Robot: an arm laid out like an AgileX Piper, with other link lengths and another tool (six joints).
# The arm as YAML. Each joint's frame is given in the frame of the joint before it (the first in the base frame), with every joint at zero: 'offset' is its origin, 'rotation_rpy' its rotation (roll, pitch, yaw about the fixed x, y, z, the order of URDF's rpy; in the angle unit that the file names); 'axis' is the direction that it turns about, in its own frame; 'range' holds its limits. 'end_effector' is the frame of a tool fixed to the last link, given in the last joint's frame.
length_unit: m
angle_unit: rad
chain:
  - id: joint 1
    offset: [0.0, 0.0, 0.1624]
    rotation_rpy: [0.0, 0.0, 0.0]
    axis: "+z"
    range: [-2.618, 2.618]
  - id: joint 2
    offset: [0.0, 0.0, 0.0]
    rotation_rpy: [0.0, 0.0, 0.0]
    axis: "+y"
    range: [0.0, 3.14]
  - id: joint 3
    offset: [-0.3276, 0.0, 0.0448]
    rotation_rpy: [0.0, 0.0, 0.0]
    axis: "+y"
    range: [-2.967, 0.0]
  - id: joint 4
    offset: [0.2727, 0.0, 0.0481]
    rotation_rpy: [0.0, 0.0, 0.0]
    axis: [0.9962, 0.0, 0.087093]
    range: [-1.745, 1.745]
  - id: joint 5
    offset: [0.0, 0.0, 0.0]
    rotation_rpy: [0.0, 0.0, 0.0]
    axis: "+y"
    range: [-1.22, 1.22]
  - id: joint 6
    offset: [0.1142, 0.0, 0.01]
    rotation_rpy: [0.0, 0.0, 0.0]
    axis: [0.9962, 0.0, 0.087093]
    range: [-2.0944, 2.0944]
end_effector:
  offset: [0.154, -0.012, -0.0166]
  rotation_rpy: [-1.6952, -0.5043, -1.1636]
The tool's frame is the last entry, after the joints.
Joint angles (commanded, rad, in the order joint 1, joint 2, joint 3, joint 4, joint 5, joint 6), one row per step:
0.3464 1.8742 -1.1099 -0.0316 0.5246 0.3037
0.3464 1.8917 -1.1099 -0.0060 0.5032 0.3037
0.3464 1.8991 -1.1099 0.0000 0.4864 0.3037
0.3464 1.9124 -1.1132 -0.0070 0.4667 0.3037
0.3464 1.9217 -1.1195 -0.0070 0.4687 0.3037
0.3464 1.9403 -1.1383 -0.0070 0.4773 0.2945
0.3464 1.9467 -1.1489 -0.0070 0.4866 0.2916
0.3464 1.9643 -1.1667 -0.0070 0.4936 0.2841
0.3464 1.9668 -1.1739 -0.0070 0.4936 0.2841
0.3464 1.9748 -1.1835 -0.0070 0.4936 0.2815
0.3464 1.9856 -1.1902 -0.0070 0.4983 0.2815
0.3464 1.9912 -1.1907 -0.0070 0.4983 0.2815
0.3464 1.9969 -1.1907 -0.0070 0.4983 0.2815
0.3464 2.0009 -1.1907 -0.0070 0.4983 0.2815
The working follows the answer.
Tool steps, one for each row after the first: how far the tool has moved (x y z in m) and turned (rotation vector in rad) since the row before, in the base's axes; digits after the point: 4 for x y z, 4 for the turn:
0.0018 0.0051 -0.0064 0.0202 0.0031 -0.0159
0.0029 0.0021 -0.0021 0.0075 -0.0073 -0.0038
0.0049 0.0007 -0.0035 -0.0017 -0.0109 0.0046
0.0009 0.0003 -0.0025 -0.0017 0.0047 0.0000
0.0032 0.0008 -0.0035 -0.0061 0.0067 0.0085
0.0012 0.0003 -0.0004 -0.0028 0.0044 0.0026
0.0032 0.0009 -0.0033 -0.0049 0.0055 0.0070
0.0025 0.0009 0.0010 0.0016 -0.0044 0.0000
0.0028 0.0009 -0.0009 -0.0003 -0.0018 0.0024
0.0001 0.0000 -0.0034 -0.0030 0.0083 0.0000
-0.0005 -0.0002 -0.0024 -0.0017 0.0048 0.0000
-0.0008 -0.0003 -0.0026 -0.0019 0.0054 0.0000
-0.0005 -0.0002 -0.0018 -0.0014 0.0038 0.0000

Tool pose at each row, in the base's axes (x y z in m, rotation vector in rad; rounded; the steps above come from the unrounded poses):
0.4137 0.1413 0.0475 -2.4118 1.1957 0.1249
0.4155 0.1463 0.0412 -2.3850 1.2091 0.1353
0.4184 0.1484 0.0390 -2.3746 1.2077 0.1296
0.4233 0.1490 0.0355 -2.3766 1.1978 0.1170
0.4242 0.1494 0.0330 -2.3791 1.2005 0.1217
0.4274 0.1502 0.0296 -2.3911 1.1957 0.1291
0.4286 0.1505 0.0291 -2.3961 1.1955 0.1337
0.4318 0.1514 0.0258 -2.4058 1.1914 0.1398
0.4343 0.1523 0.0268 -2.4035 1.1888 0.1353
0.4371 0.1532 0.0259 -2.4050 1.1853 0.1336
0.4372 0.1533 0.0226 -2.4092 1.1900 0.1420
0.4367 0.1531 0.0201 -2.4117 1.1927 0.1469
0.4359 0.1528 0.0175 -2.4144 1.1958 0.1524
0.4354 0.1526 0.0156 -2.4164 1.1979 0.1562

